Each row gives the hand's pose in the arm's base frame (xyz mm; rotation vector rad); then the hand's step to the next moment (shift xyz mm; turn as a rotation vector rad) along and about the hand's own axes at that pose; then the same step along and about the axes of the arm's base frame.
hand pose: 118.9 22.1 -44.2 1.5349 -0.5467 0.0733
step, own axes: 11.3 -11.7 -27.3 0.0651 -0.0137 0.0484
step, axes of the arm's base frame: 22.3 22.1 -4.9 0.0484 -0.0659 0.0092
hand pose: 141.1 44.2 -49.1 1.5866 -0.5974 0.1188
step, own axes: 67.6 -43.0 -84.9 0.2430 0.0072 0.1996
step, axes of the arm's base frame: 100.1 60.1 0.4 0.1497 -0.2634 0.0846
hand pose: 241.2 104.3 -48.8 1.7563 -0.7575 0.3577
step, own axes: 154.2 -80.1 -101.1 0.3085 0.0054 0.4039
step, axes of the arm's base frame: 181.0 59.9 63.7 0.1721 -0.4749 0.0564
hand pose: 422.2 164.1 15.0 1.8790 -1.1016 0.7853
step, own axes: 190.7 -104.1 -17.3 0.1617 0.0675 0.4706
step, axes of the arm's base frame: 172.9 -29.9 129.2 0.0612 -0.4928 -0.0748
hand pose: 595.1 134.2 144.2 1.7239 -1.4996 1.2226
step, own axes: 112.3 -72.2 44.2 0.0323 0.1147 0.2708
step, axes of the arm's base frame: 78.0 -73.4 91.2 -0.0356 -0.2728 -0.1087
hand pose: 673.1 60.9 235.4 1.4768 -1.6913 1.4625
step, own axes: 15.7 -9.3 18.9 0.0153 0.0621 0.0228
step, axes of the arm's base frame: 8.8 -22.2 10.9 -0.0544 -0.0356 -0.0198
